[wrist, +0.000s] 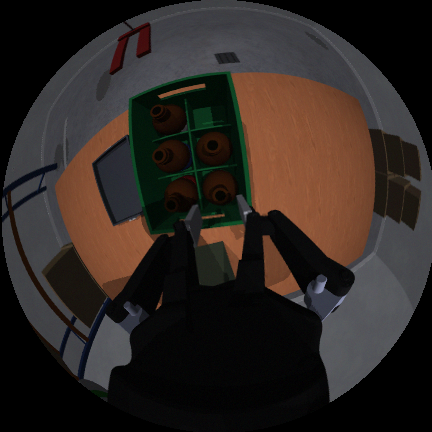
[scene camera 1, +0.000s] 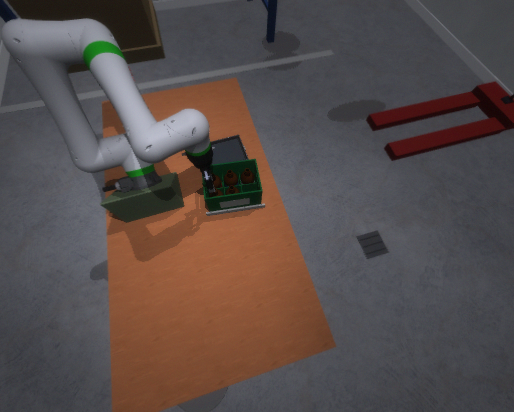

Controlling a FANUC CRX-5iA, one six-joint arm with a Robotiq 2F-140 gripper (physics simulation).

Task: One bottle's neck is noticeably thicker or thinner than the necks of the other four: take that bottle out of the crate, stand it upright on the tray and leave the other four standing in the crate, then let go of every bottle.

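Places are measured from the arm's base along level axes (x ahead, y left, z up), in centimetres.
Pixels of known places: gripper, between the fingertips: [wrist: 218, 208] [scene camera 1: 211, 185]; arm's base, origin of its link: [scene camera 1: 146, 184].
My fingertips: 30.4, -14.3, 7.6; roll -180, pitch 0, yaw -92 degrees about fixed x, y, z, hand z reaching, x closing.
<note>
For each thing: its middle in the pictures, then the offset to it from my fingertips, as dx, dy, dz. "spot": a spot on its surface instead. Level surfaces: height alone.
- green crate, middle of its body: [wrist: 192, 150] [scene camera 1: 232, 186] +10.1, +2.9, -11.5
- bottom, a spot on its surface: [wrist: 182, 192] spot: +2.5, +6.5, -7.7
- dark tray, a spot on its surface: [wrist: 117, 182] [scene camera 1: 223, 153] spot: +11.5, +31.1, -19.7
- thin light bar, a spot on its surface: [scene camera 1: 235, 210] spot: +8.3, -7.4, -18.4
- orange table top, height of its surface: dz -20.2
The green crate [scene camera 1: 255, 198] [wrist: 240, 125] holds five brown bottles upright. In the wrist view, three stand in the left column: top [wrist: 171, 120], middle [wrist: 172, 156] and bottom [wrist: 182, 192]. Two stand in the right column: middle [wrist: 213, 148] and bottom [wrist: 220, 186]; its top compartment is empty. I cannot tell surely which neck differs. The dark tray [scene camera 1: 227, 150] [wrist: 117, 182] lies beside the crate, and its visible part bears no bottle. My gripper [scene camera 1: 210, 187] [wrist: 218, 208] is partly open and empty, pointing down over the crate's arm-side end, by the bottom right bottle.
A grey-green block [scene camera 1: 150, 202] [wrist: 214, 262] stands beside the crate near the arm base. A thin light bar [scene camera 1: 235, 210] runs along the crate's front. The orange table top [scene camera 1: 210, 280] [wrist: 305, 165] extends in front of the crate. A red forked object [scene camera 1: 430, 111] is on the floor.
</note>
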